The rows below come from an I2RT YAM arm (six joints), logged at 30 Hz.
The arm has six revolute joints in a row. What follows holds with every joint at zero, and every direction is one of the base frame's.
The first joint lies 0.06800 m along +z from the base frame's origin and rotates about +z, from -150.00 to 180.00 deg.
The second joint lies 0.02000 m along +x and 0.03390 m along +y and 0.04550 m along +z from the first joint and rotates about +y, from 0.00 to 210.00 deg.
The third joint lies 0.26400 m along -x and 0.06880 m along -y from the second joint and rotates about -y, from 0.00 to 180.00 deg.
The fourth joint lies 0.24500 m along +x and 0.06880 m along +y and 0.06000 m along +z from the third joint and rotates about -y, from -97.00 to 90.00 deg.
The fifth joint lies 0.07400 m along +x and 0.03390 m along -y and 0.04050 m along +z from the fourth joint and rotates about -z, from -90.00 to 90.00 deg.
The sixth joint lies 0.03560 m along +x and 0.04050 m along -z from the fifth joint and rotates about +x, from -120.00 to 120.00 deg.
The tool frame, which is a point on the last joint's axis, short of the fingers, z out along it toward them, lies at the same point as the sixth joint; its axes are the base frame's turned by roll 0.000, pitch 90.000 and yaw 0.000 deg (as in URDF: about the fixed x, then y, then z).
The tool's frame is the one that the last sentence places.
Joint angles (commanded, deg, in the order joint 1, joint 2, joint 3, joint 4, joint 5, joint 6), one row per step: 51.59 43.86 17.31 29.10 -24.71 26.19; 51.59 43.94 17.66 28.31 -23.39 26.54; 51.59 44.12 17.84 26.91 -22.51 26.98; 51.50 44.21 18.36 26.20 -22.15 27.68; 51.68 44.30 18.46 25.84 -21.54 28.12; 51.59 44.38 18.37 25.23 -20.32 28.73; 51.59 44.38 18.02 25.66 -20.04 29.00; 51.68 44.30 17.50 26.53 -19.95 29.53; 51.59 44.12 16.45 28.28 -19.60 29.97; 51.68 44.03 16.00 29.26 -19.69 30.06; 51.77 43.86 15.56 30.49 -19.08 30.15; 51.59 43.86 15.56 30.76 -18.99 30.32; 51.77 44.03 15.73 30.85 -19.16 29.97; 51.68 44.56 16.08 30.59 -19.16 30.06
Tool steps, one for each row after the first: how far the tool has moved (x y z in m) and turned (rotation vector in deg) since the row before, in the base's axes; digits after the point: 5 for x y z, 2 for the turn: 0.00114 0.00023 0.00047 -0.29 0.70 -1.31; 0.00092 0.00035 -0.00201 -0.97 1.31 -0.87; 0.00089 0.00032 0.00163 -0.02 0.85 -0.44; 0.00007 0.00046 -0.00031 -0.15 0.64 -0.43; 0.00102 -0.00032 -0.00193 -0.43 1.06 -1.31; -0.00004 -0.00031 -0.00136 0.14 0.20 -0.28; -0.00061 -0.00039 -0.00135 0.50 0.24 0.00; -0.00047 -0.00139 -0.00267 0.83 -0.13 -0.44; -0.00072 -0.00036 -0.00067 0.51 -0.30 0.18; -0.00043 -0.00066 0.00009 0.79 -0.50 -0.52; 0.00051 -0.00036 0.00051 0.27 0.00 -0.26; -0.00024 0.00078 0.00073 -0.05 -0.39 0.34; 0.00119 0.00104 0.00016 -0.32 0.36 -0.09
